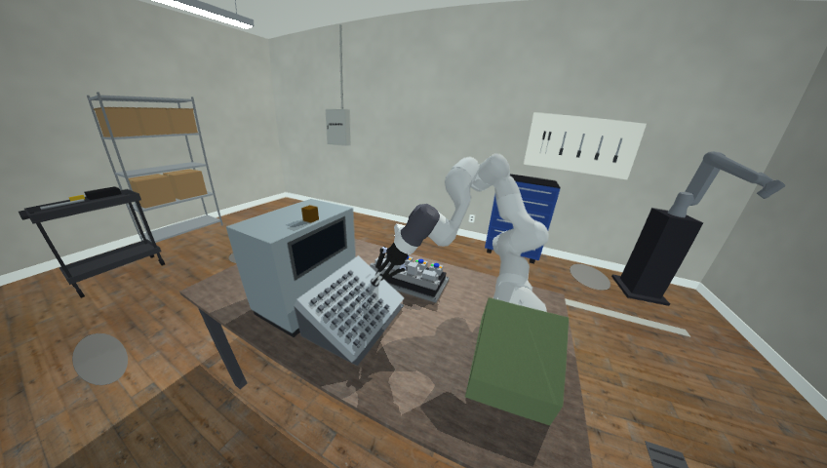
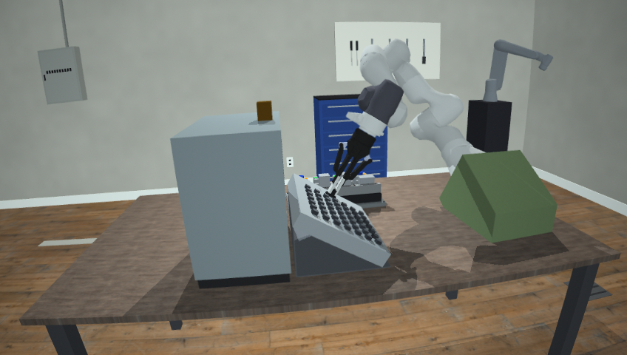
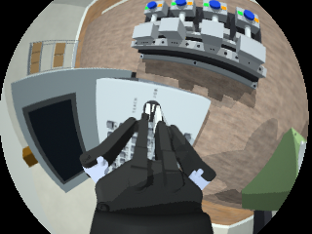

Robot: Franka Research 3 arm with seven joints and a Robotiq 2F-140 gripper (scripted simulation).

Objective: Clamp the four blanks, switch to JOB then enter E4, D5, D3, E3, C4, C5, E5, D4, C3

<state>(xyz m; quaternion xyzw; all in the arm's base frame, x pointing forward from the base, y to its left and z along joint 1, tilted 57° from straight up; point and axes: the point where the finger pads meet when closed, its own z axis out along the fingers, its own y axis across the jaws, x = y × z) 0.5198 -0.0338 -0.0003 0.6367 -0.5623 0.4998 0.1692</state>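
Now: hand 10 mm short of the black selector knob, 10 mm to the left of it and 20 mm above it. Also, from my hand: key D3 (40 mm ahead, 190 mm to the left, 30 mm below); sloped keypad (50 mm ahead, 110 mm to the left, 70 mm below).
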